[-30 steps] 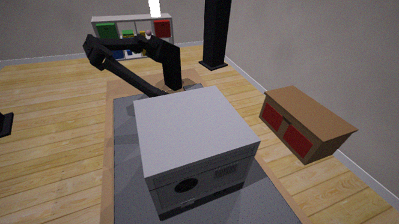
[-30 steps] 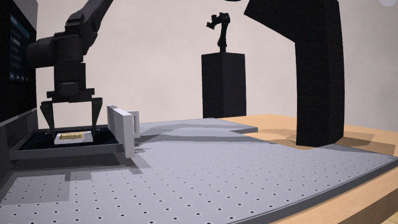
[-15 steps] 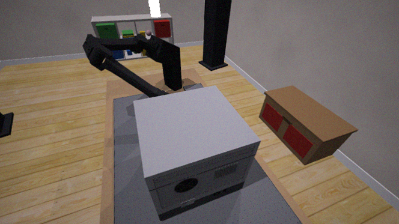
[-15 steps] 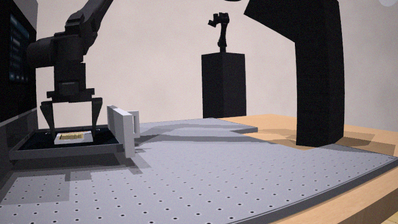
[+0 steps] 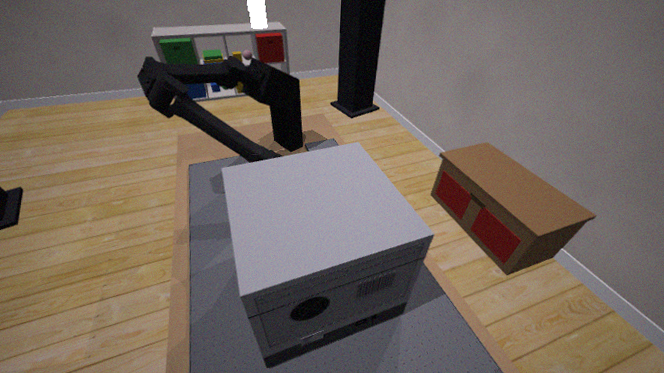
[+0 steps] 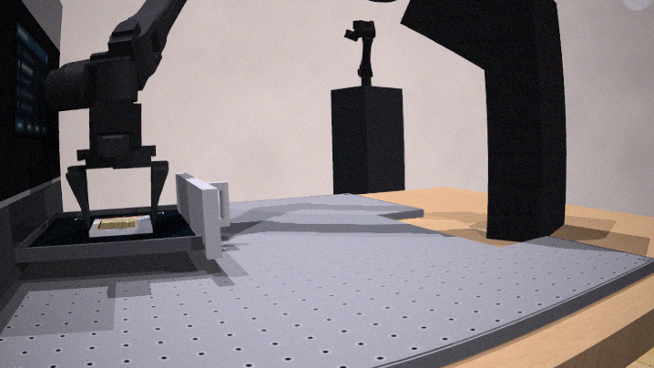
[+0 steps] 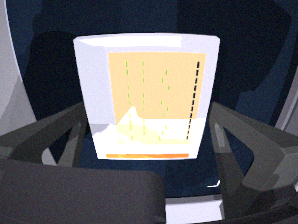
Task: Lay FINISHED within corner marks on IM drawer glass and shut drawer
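The finished cassette lies 10 mm to the right of my hand and 10 mm below it. The rest, counted from my hand: drawer 10 mm ahead, 10 mm above.
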